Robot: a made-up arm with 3 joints.
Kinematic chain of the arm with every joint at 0, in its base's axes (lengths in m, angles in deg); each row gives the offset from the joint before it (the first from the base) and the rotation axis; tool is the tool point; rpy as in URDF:
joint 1: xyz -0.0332 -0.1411 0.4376 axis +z
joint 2: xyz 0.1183 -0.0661 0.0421 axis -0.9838 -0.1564 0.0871
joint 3: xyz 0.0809 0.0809 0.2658 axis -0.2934 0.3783 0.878
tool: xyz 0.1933 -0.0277 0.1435 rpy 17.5 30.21 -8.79
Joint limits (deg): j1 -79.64..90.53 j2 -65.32..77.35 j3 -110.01..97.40
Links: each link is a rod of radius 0.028 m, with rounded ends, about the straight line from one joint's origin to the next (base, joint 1, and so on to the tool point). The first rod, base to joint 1, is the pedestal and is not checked.
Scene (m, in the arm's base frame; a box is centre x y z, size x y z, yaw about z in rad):
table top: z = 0
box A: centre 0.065 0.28 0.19 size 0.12 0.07 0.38 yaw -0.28
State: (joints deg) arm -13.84 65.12 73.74
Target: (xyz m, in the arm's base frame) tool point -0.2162 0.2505 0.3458
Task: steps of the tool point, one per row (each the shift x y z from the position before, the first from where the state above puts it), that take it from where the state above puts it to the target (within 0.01 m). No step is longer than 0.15 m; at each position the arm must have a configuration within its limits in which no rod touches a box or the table.
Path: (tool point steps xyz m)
1: -0.0679 0.0730 0.0459
2: -0.0818 0.0510 0.0471
3: -0.0884 0.0269 0.0475
4: -0.0992 0.0158 -0.0504
5: -0.0962 -0.0111 -0.0499
6: -0.0858 -0.0342 -0.0483

